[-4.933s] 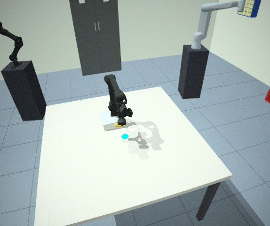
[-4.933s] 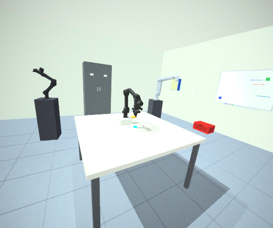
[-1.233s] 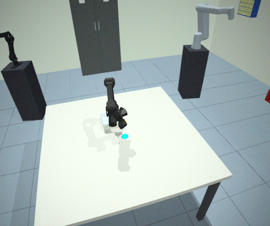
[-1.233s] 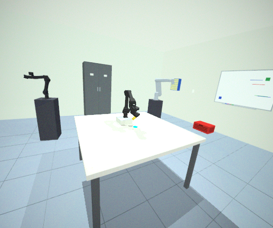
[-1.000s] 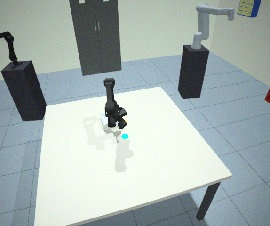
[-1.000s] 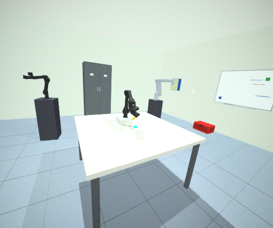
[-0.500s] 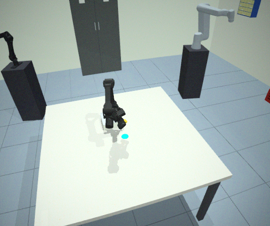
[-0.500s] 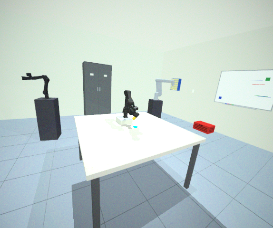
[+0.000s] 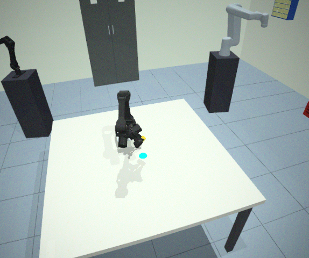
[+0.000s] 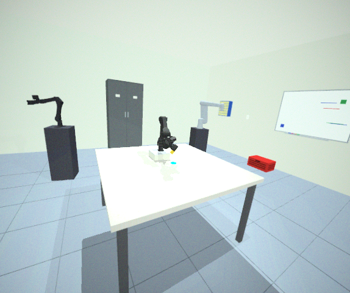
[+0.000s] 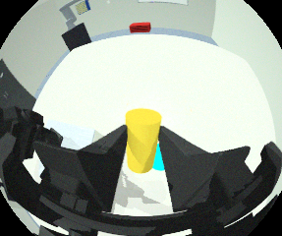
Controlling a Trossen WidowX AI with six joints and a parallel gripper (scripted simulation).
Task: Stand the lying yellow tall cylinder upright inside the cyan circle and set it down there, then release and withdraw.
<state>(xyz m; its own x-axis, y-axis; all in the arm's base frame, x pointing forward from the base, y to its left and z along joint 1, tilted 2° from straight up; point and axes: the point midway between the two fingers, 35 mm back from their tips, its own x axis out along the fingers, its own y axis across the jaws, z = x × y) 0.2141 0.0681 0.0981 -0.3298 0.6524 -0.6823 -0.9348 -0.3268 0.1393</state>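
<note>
My gripper tip is now 140 mm above the cyan circle, 30 mm short of it and 10 mm to the left of it. From my gripper tip the other things lie so: yellow cylinder 20 mm below, 10 mm to the right.
</note>
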